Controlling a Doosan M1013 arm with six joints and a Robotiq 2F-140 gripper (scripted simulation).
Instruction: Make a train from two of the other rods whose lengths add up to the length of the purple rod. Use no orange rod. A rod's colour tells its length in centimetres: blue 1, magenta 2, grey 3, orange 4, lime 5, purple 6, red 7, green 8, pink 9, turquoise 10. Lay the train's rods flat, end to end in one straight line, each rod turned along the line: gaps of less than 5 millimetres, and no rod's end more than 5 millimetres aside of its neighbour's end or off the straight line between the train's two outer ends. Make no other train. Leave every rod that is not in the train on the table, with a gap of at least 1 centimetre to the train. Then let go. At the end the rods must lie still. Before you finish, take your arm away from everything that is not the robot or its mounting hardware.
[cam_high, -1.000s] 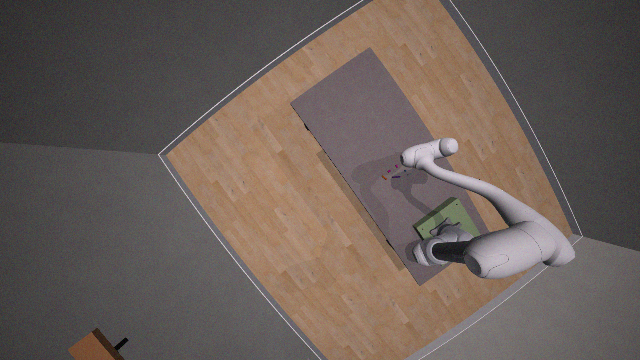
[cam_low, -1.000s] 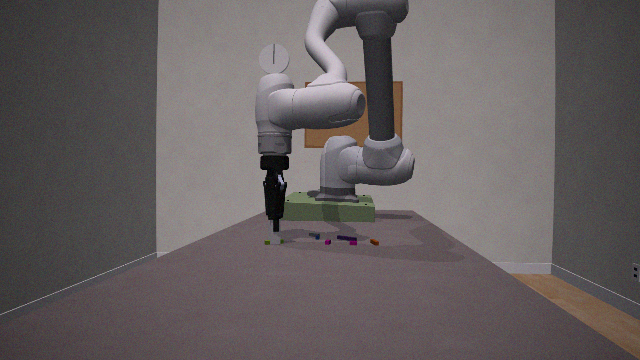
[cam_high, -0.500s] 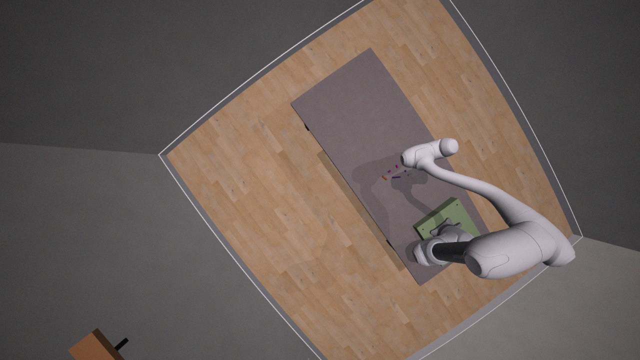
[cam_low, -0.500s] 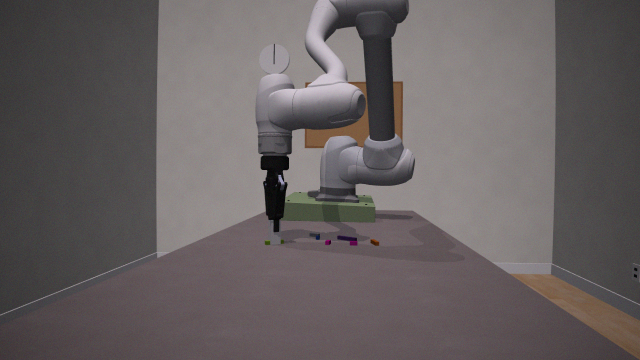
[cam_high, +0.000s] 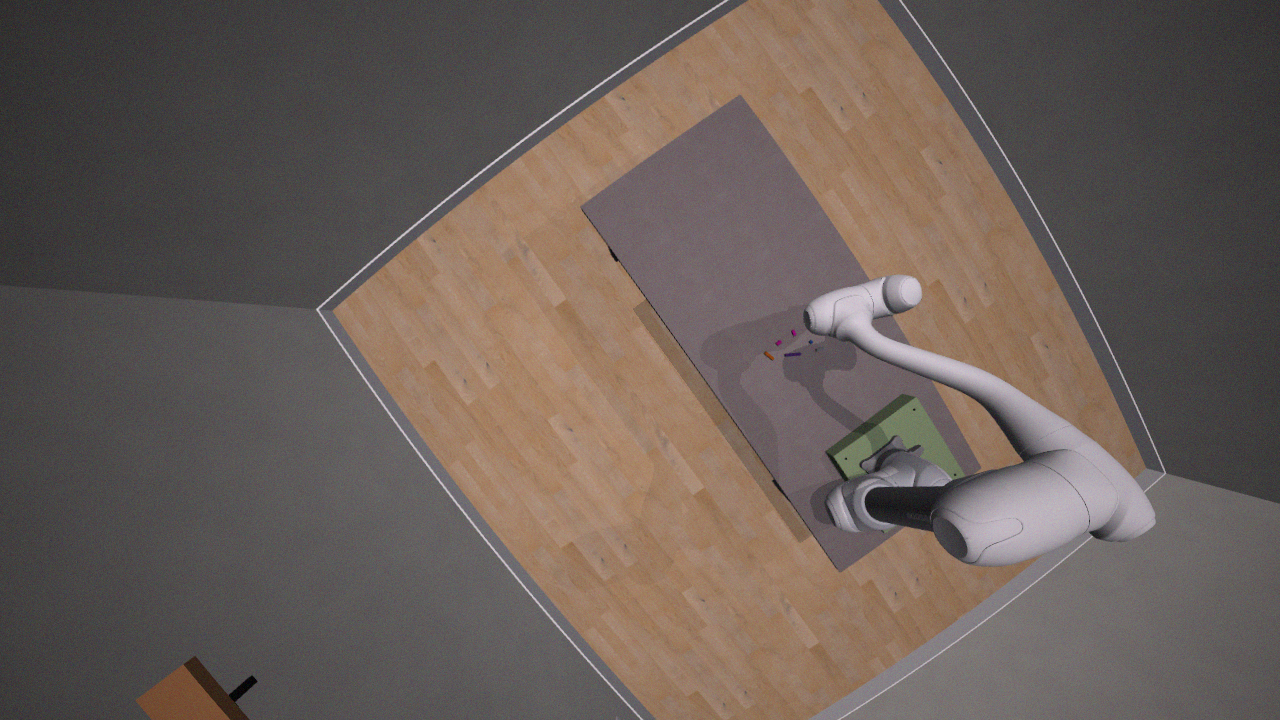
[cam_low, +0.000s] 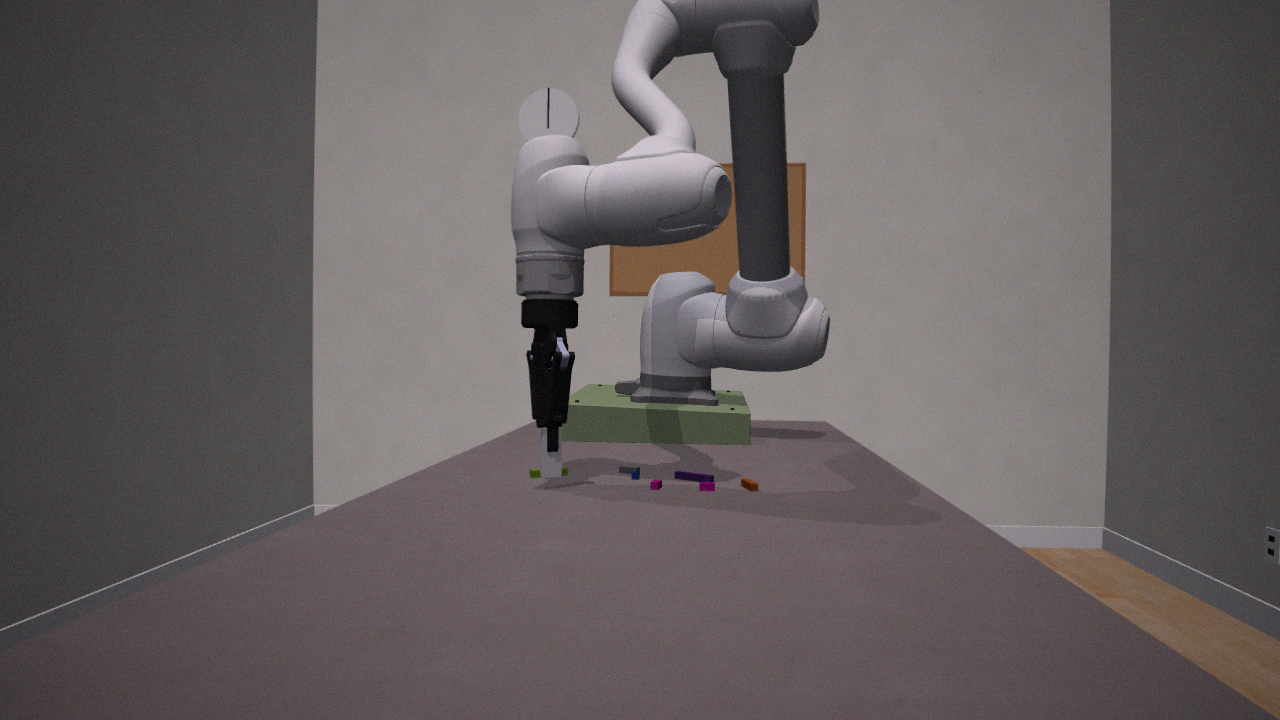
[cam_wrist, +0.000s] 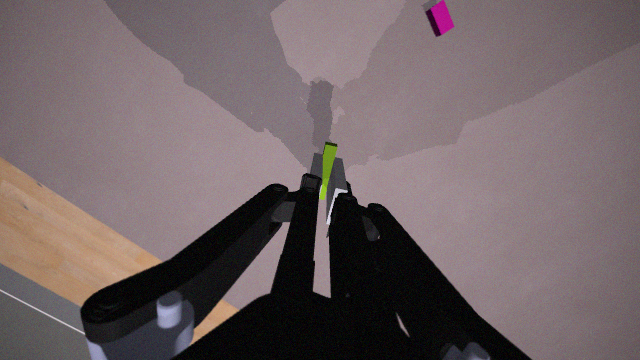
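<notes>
Now: the blue rod 11 cm to the left of my hand, 8 cm behind it and 4 cm below it. Round my hand: purple rod 20 cm to the left, 8 cm behind, 4 cm below; then lime rod 3 cm below; then grey rod 13 cm behind, 10 cm to the left, 4 cm below.
</notes>
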